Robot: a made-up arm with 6 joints. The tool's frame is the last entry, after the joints.
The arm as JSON. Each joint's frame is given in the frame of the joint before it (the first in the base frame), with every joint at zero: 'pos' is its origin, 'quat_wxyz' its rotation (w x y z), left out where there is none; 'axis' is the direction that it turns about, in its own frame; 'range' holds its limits. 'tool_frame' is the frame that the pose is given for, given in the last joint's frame.
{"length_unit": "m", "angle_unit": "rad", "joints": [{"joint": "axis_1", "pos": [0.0, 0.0, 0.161], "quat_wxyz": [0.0, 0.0, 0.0, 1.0], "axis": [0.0, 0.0, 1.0], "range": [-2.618, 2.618]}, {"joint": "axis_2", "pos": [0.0, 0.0, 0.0], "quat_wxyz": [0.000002, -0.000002, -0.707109, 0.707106], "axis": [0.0, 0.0, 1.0], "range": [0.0, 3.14]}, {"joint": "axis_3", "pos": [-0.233, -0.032, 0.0], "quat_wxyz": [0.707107, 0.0, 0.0, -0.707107], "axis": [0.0, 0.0, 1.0], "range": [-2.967, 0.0]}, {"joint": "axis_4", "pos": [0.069, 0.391, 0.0], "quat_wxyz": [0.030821, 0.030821, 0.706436, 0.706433], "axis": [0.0, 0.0, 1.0], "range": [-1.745, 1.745]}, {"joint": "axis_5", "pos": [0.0, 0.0, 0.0], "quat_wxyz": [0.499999, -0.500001, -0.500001, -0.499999], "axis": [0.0, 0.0, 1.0], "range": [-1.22, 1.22]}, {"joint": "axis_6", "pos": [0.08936, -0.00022, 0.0], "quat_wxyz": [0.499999, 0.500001, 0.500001, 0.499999], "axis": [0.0, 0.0, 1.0], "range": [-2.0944, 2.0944]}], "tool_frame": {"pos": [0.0, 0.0, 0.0]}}
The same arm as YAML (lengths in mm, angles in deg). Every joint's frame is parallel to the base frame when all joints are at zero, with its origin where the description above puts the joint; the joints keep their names.
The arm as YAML. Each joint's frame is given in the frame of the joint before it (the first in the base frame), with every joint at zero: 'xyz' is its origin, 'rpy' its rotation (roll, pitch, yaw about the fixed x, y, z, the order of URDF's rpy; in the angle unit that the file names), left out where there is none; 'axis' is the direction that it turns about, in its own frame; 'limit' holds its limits. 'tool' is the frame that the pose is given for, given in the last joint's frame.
units:
  length: mm
  angle: deg
joints:
  - name: axis_1
    type: revolute
    origin:
      xyz: [0.0, 0.0, 161.0]
    axis: [0.0, 0.0, 1.0]
    limit:
      lower: -150.0
      upper: 150.0
  - name: axis_2
    type: revolute
    origin:
      xyz: [0.0, 0.0, 0.0]
    axis: [0.0, 1.0, 0.0]
    limit:
      lower: 0.0
      upper: 179.91
  - name: axis_3
    type: revolute
    origin:
      xyz: [-233.0, 0.0, 32.0]
    axis: [0.0, 1.0, 0.0]
    limit:
      lower: -170.0
      upper: 0.0
  - name: axis_4
    type: revolute
    origin:
      xyz: [391.0, 0.0, 69.0]
    axis: [0.9962, 0.0, 0.0871]
    limit:
      lower: -99.98
      upper: 99.98
  - name: axis_5
    type: revolute
    origin:
      xyz: [0.0, 0.0, 0.0]
    axis: [0.0, 1.0, 0.0]
    limit:
      lower: -69.9
      upper: 69.9
  - name: axis_6
    type: revolute
    origin:
      xyz: [89.0, 0.0, 8.0]
    axis: [0.9962, 0.0, 0.0871]
    limit:
      lower: -120.0
      upper: 120.0
tool:
  origin:
    xyz: [0.0, 0.0, 0.0]
    rpy: [0.0, 85.0, 0.0]

